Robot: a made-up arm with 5 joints. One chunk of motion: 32 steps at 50 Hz.
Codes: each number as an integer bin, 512 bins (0 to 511) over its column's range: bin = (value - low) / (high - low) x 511, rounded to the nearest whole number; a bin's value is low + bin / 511 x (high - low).
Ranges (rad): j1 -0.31..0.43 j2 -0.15..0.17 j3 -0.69..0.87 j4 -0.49..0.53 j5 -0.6..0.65
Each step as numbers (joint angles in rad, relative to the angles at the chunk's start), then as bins.
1 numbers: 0.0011 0.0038 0.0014 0.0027 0.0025
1 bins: 215 246 226 247 246
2 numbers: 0.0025 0.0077 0.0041 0.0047 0.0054
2 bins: 216 252 227 248 247
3 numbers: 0.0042 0.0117 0.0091 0.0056 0.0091
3 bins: 217 258 229 248 249
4 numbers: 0.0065 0.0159 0.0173 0.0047 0.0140
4 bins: 219 265 232 248 251
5 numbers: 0.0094 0.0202 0.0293 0.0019 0.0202
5 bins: 221 272 236 246 254
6 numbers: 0.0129 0.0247 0.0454 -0.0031 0.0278
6 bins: 223 279 241 244 257
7 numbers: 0.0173 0.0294 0.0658 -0.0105 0.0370
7 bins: 226 286 248 240 260
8 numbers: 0.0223 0.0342 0.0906 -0.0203 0.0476
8 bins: 229 294 256 235 265
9 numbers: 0.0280 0.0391 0.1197 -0.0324 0.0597
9 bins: 233 302 265 229 270
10 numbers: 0.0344 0.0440 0.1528 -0.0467 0.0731
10 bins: 238 310 276 222 275
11 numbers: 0.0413 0.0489 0.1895 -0.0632 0.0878
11 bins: 243 318 288 214 281
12 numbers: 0.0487 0.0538 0.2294 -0.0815 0.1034
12 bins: 248 325 301 205 288
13 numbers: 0.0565 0.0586 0.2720 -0.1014 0.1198
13 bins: 253 333 315 195 294
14 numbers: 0.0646 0.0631 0.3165 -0.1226 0.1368
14 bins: 259 340 330 184 301
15 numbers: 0.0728 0.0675 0.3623 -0.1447 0.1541
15 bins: 264 347 345 173 308
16 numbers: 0.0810 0.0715 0.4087 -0.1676 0.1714
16 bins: 270 354 360 162 315
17 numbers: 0.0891 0.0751 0.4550 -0.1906 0.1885
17 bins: 276 359 375 150 322
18 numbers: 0.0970 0.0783 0.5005 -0.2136 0.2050
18 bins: 281 365 390 138 329
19 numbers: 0.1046 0.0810 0.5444 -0.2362 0.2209
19 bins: 286 369 404 127 336
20 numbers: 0.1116 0.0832 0.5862 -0.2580 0.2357
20 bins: 291 372 418 116 342
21 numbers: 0.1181 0.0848 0.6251 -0.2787 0.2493
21 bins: 296 375 431 106 347
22 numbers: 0.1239 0.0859 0.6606 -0.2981 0.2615
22 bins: 300 377 442 96 352
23 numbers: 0.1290 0.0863 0.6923 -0.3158 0.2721
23 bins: 303 377 453 87 357
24 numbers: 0.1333 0.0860 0.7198 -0.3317 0.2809
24 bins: 306 377 462 79 360
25 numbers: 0.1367 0.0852 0.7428 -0.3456 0.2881
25 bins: 308 376 469 72 363
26 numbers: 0.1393 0.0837 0.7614 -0.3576 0.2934
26 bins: 310 373 475 66 365
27 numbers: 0.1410 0.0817 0.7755 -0.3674 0.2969
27 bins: 311 370 480 61 367
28 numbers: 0.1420 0.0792 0.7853 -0.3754 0.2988
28 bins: 312 366 483 57 367
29 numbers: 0.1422 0.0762 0.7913 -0.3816 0.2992
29 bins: 312 361 485 54 368
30 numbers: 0.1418 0.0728 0.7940 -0.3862 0.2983
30 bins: 312 356 486 52 367
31 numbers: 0.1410 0.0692 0.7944 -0.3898 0.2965
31 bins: 311 350 486 50 366
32 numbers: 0.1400 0.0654 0.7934 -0.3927 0.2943
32 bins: 311 344 486 49 366
